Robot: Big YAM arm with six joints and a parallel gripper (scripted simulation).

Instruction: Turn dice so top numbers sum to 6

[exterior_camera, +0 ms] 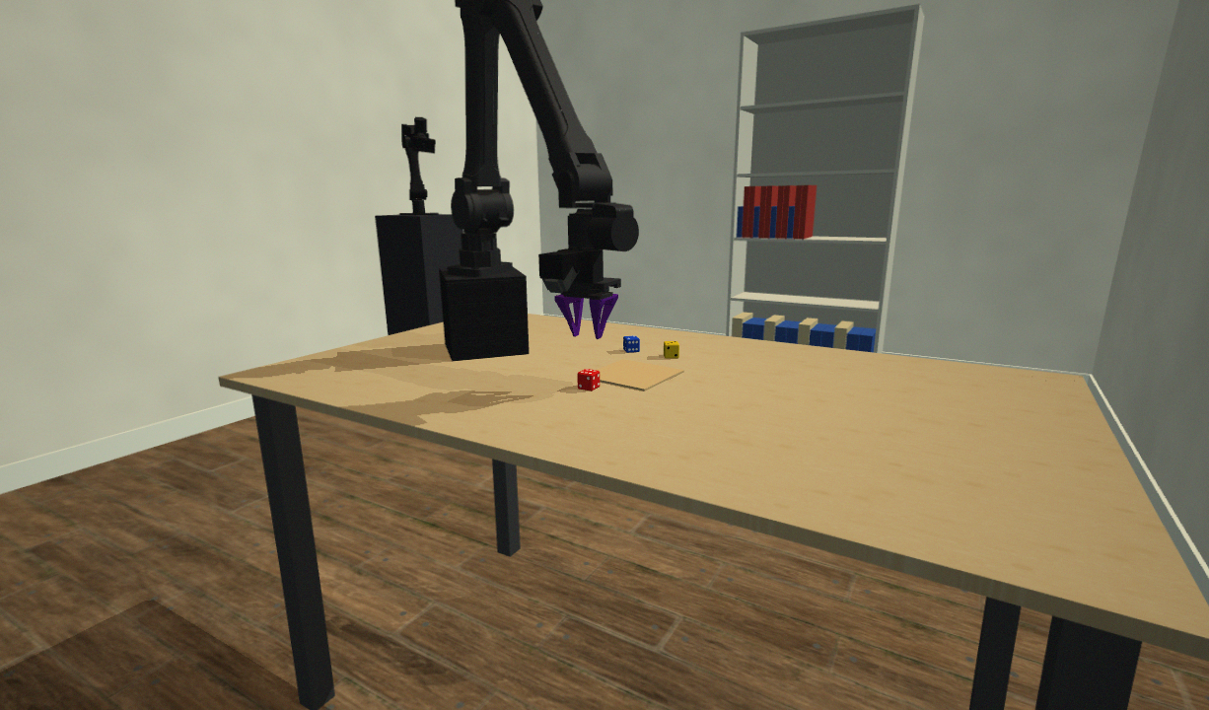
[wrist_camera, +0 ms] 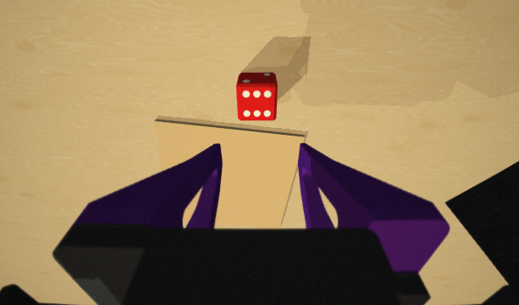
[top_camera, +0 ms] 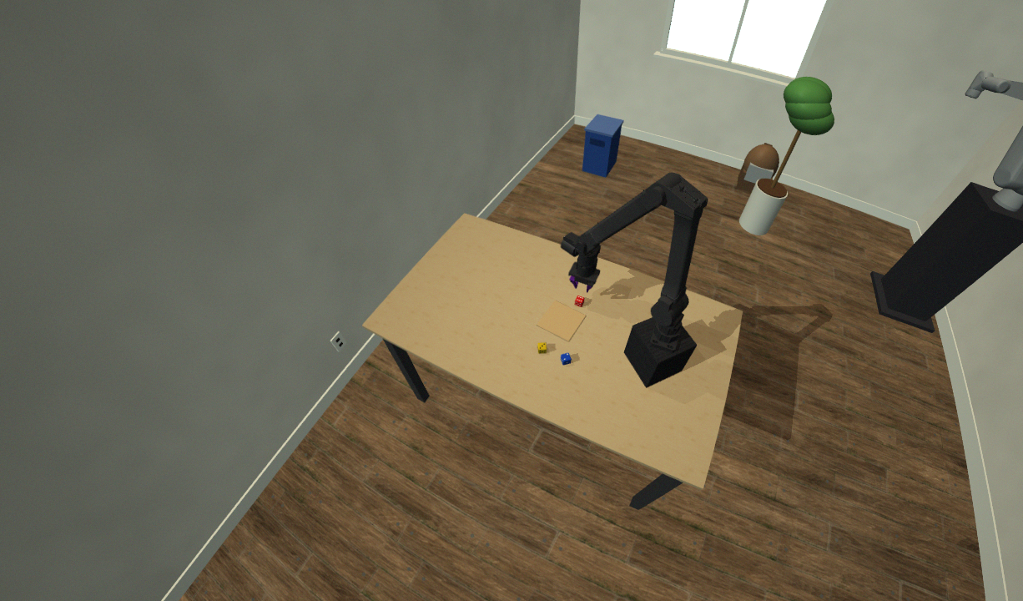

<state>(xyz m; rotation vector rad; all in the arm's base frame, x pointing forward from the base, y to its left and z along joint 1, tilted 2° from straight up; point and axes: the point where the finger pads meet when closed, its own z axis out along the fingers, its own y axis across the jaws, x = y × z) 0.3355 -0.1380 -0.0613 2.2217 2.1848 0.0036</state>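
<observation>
The red die lies 8 cm below my hand. Round my hand: blue die (26 cm to the left, 8 cm below, 4 cm behind); then yellow die (26 cm to the left, 8 cm below, 5 cm ahead); then tan mat (10 cm to the left, 10 cm below, 4 cm ahead).
</observation>
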